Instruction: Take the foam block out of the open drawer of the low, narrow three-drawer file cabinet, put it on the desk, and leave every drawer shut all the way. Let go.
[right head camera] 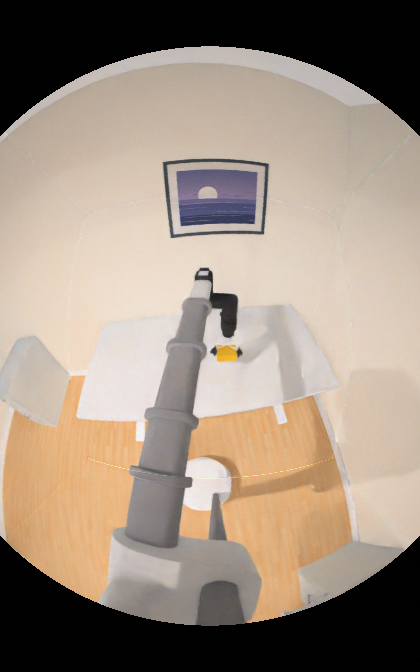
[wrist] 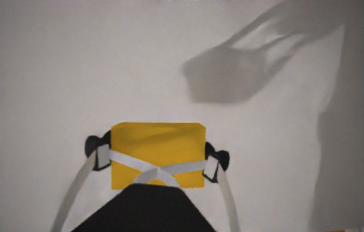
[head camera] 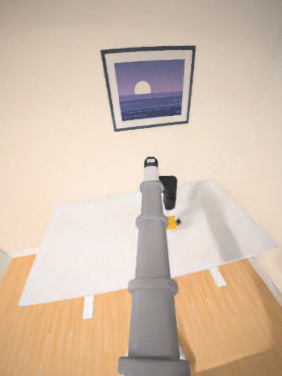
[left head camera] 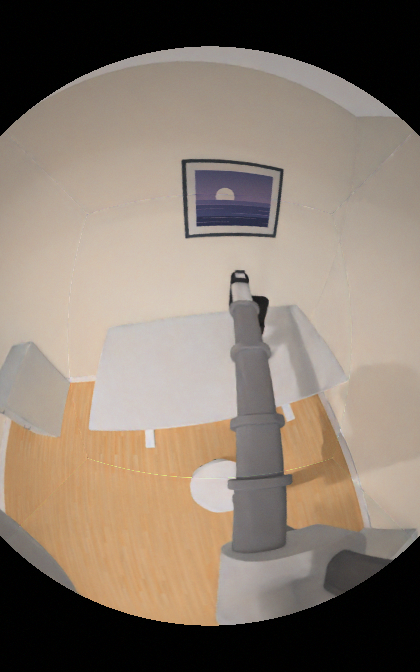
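Note:
My gripper [right head camera: 226, 349] [wrist: 159, 149] is shut on the yellow foam block [head camera: 171, 223] [right head camera: 226, 355] [wrist: 158, 136], with a fingertip on each side of it. The block hangs above the white desk [head camera: 90, 240] [left head camera: 160, 375] [right head camera: 125, 370] [wrist: 60, 60]; its shadow falls on the desk top, apart from the block. In the left head view the arm hides the block. A pale grey cabinet [right head camera: 350, 570] shows partly at the lower right of the right head view; its drawer fronts are mostly out of view, so I cannot tell whether any drawer stands open.
A pale grey box-shaped cabinet [left head camera: 37, 395] [right head camera: 35, 382] stands left of the desk. A round white disc [left head camera: 212, 485] [right head camera: 206, 470] is low over the wooden floor before the desk. A framed picture [head camera: 150, 105] hangs on the wall behind. A side wall rises to the right.

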